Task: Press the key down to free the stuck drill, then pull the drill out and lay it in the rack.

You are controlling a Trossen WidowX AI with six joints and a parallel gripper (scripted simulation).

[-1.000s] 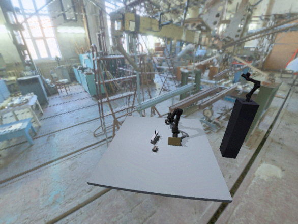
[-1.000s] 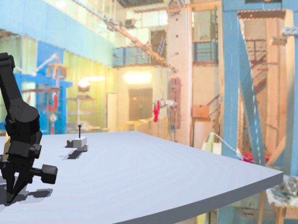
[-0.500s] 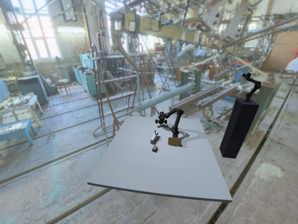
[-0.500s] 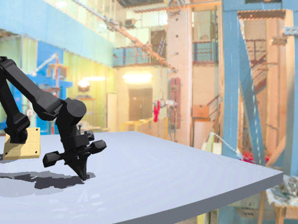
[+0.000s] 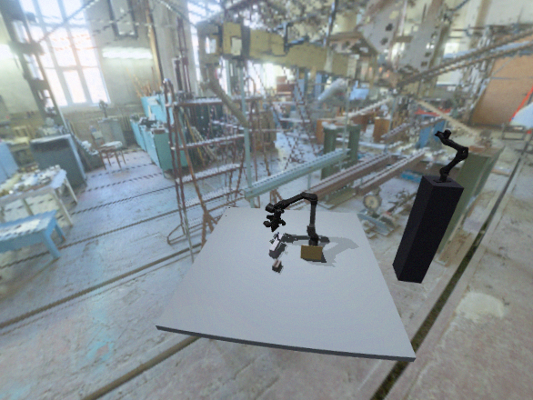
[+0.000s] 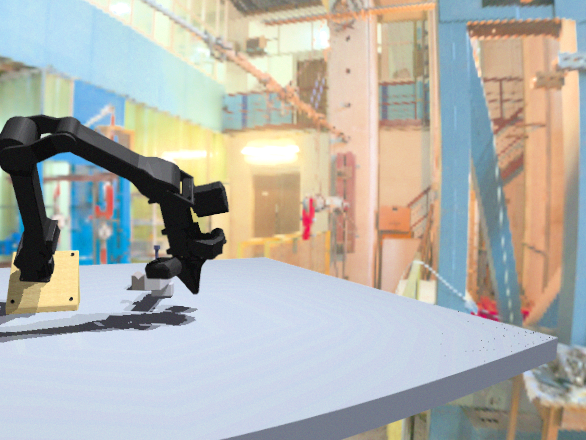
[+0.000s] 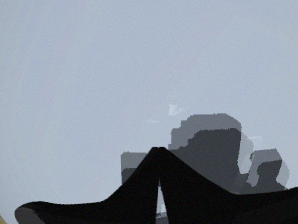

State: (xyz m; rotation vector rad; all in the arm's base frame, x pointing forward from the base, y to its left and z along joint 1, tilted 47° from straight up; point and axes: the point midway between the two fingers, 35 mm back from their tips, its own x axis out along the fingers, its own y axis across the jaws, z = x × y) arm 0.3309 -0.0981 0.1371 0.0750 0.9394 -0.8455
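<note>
Right now my gripper tip is 6 cm past the drill, 17 cm to the right of it and 1 cm below it. From my gripper tip the other things lie so: light grey block 7 cm behind, 15 cm to the left; rack 11 cm behind, 33 cm to the left, 3 cm below.
</note>
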